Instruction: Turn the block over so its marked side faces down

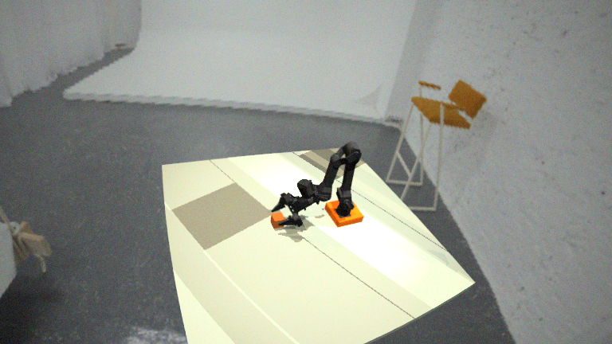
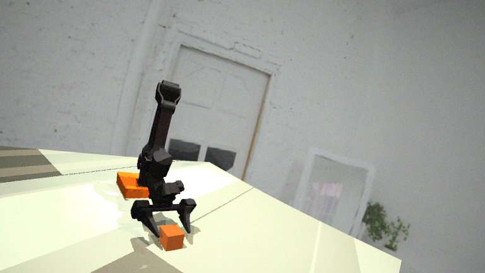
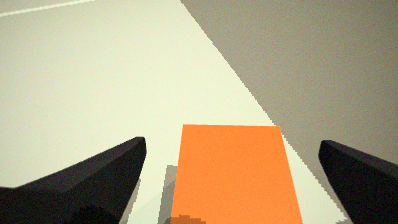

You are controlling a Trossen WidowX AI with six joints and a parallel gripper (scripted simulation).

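Now: gripper tip 30 mm past the orange block and 20 mm above it.
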